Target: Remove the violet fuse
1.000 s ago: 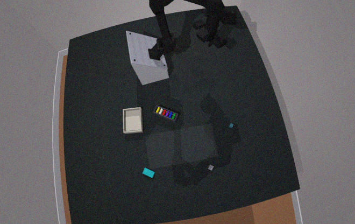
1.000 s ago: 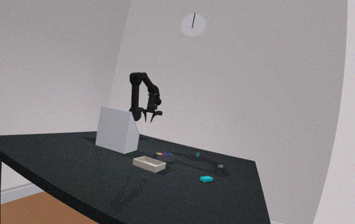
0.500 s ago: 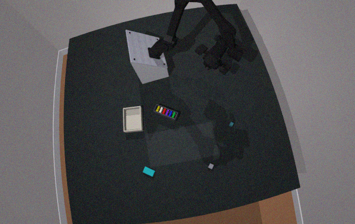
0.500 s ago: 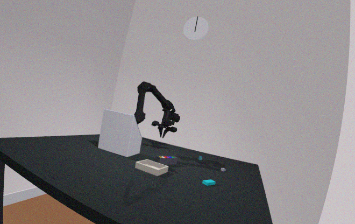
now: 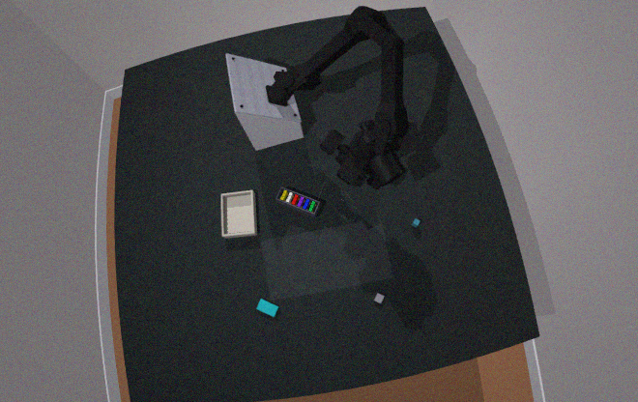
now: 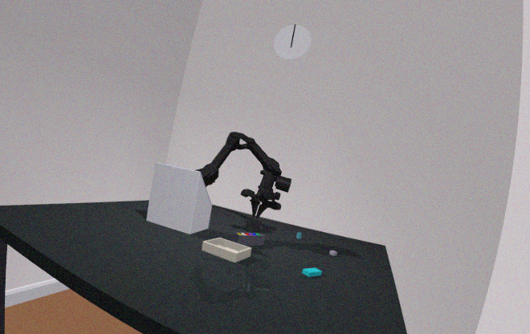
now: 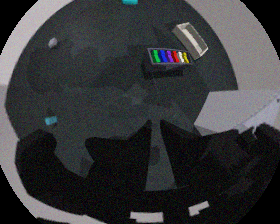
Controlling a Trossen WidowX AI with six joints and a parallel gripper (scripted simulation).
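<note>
The violet fuse lies 4 cm ahead of my gripper tip, 14 cm to the right of it and 6 cm below it. Also, from my gripper tip: grey cube: 36 cm ahead, 1 cm to the left, 7 cm below; then cream tray: 3 cm ahead, 33 cm to the right, 8 cm below; then cyan cube: 18 cm ahead, 17 cm to the left, 7 cm below.
</note>
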